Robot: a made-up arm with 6 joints. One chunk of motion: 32 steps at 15 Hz.
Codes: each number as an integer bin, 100 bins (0 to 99) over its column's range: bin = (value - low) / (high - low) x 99, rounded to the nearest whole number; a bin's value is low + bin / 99 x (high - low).
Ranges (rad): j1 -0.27..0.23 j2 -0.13..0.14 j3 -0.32..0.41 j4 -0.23..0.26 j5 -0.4..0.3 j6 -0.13..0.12
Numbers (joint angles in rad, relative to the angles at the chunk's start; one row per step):
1: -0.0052 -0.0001 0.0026 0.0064 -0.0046 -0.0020
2: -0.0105 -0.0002 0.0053 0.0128 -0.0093 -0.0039
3: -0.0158 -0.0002 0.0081 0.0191 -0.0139 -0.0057
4: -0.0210 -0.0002 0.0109 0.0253 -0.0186 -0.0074
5: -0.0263 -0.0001 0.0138 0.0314 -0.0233 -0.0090
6: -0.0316 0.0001 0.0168 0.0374 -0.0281 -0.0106
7: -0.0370 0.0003 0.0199 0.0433 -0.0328 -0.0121
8: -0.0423 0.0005 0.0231 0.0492 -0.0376 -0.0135
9: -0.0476 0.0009 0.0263 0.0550 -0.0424 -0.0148
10: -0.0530 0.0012 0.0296 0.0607 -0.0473 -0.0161
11: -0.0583 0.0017 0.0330 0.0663 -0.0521 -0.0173
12: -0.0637 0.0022 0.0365 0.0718 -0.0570 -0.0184
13: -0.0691 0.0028 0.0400 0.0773 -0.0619 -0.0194
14: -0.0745 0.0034 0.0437 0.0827 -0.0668 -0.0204
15: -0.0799 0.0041 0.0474 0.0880 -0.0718 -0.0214
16: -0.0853 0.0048 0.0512 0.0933 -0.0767 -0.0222
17: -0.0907 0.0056 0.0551 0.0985 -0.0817 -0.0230
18: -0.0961 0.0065 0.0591 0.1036 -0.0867 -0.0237
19: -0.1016 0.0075 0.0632 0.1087 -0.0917 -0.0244
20: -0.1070 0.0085 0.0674 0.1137 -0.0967 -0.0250
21: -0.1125 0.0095 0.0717 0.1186 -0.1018 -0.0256
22: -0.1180 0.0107 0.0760 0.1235 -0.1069 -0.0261
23: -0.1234 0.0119 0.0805 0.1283 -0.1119 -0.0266
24: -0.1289 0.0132 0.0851 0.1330 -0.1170 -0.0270
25: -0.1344 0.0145 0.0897 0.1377 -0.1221 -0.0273
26: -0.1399 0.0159 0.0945 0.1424 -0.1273 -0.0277
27: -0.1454 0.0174 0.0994 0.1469 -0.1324 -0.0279
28: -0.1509 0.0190 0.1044 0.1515 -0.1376 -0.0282
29: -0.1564 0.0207 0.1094 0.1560 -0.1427 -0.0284
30: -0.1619 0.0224 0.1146 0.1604 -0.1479 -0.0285
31: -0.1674 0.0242 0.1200 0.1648 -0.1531 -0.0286
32: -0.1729 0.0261 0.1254 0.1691 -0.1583 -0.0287
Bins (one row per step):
1: 52 48 44 48 56 51
2: 51 48 44 49 55 50
3: 50 48 44 50 55 49
4: 49 48 45 52 54 49
5: 48 48 45 53 53 48
6: 47 48 46 54 53 47
7: 46 48 46 55 52 47
8: 45 48 47 56 51 46
9: 44 48 47 58 51 46
10: 43 48 47 59 50 45
11: 42 48 48 60 49 45
12: 41 48 48 61 49 44
13: 40 49 49 62 48 44
14: 39 49 49 63 47 43
15: 38 49 50 64 46 43
16: 37 49 50 65 46 43
17: 36 50 51 66 45 42
18: 34 50 51 67 44 42
19: 33 50 52 68 44 42
20: 32 51 53 69 43 42
21: 31 51 53 70 42 41
22: 30 52 54 71 41 41
23: 29 52 54 72 41 41
24: 28 53 55 73 40 41
25: 27 53 56 74 39 41
26: 26 53 56 75 39 41
27: 25 54 57 76 38 40
28: 24 55 58 77 37 40
29: 22 55 58 78 36 40
30: 21 56 59 79 36 40
31: 20 57 60 80 35 40
32: 19 57 60 81 34 40

